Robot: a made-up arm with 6 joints.
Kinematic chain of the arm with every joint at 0, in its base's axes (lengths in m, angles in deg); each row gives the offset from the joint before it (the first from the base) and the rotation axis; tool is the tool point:
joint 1: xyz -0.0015 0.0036 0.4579 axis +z
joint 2: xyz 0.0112 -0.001 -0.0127 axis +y
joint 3: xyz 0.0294 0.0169 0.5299 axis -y
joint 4: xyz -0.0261 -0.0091 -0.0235 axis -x
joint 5: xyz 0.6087 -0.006 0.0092 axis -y
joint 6: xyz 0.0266 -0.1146 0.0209 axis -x
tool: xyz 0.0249 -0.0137 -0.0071
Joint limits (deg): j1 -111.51..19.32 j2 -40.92..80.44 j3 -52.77..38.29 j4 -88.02..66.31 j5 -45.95..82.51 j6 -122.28..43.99
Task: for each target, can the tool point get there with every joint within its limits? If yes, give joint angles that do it. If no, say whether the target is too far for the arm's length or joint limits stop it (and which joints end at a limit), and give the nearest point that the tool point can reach.
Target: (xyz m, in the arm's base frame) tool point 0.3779 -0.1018 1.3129
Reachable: yes | joints -0.43 -20.12 18.86 -12.54 -20.69 -94.90
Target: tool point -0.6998 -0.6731 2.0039
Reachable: no: too far | nearest point -0.2876 -0.4722 1.4012 | short by 0.757 m
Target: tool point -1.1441 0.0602 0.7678
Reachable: no: joint limits stop it (at a limit: joint 1) | nearest point -0.2699 -0.2843 0.7678 | short by 0.940 m
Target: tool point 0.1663 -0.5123 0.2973
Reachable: yes | joints -60.78 30.27 -36.17 -14.21 5.81 -108.28
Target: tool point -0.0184 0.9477 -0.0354
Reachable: no: joint limits stop it (at a limit: joint 1, joint 4, joint 5) | nearest point 0.2694 0.1268 -0.0354 | short by 0.870 m
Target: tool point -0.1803 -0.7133 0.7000
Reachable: yes | joints -95.39 11.38 -4.87 -33.30 -6.52 -16.74
